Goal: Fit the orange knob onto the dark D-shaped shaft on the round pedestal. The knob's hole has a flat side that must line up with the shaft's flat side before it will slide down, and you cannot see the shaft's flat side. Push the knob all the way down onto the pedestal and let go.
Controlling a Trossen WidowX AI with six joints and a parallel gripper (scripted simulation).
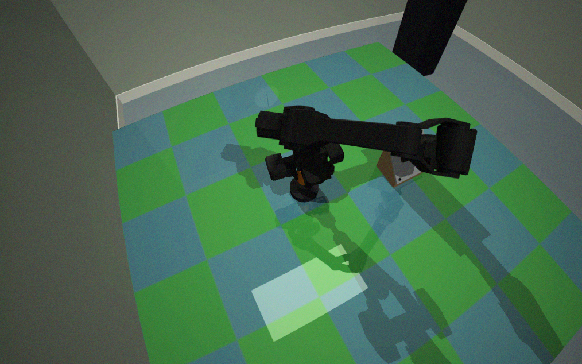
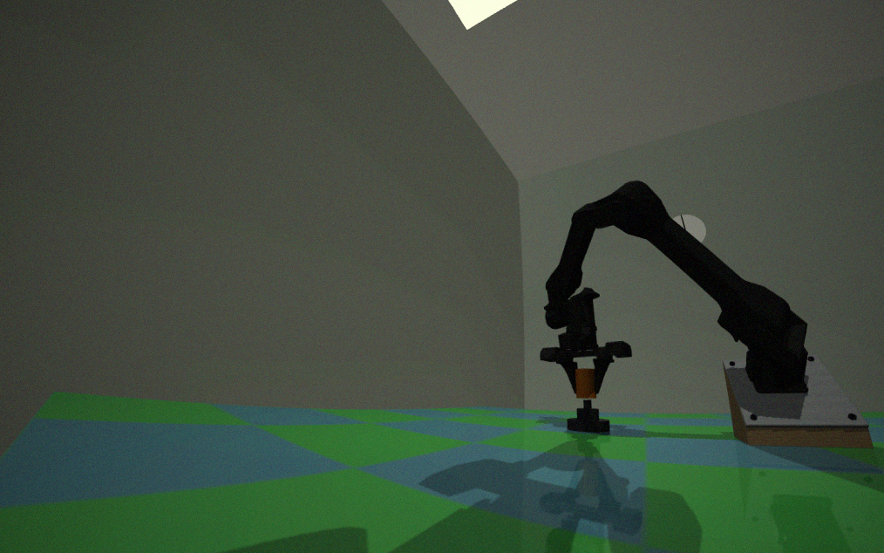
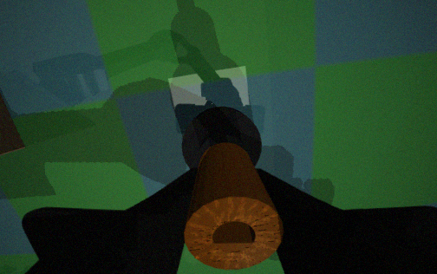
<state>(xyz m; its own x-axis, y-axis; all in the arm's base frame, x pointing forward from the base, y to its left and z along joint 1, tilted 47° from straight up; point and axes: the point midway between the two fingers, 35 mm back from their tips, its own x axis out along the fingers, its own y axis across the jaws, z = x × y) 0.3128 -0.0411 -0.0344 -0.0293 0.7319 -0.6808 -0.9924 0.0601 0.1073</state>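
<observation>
Now: the orange knob 2 cm above my gripper tip. Round my gripper tip: shaft: 4 cm below.
</observation>
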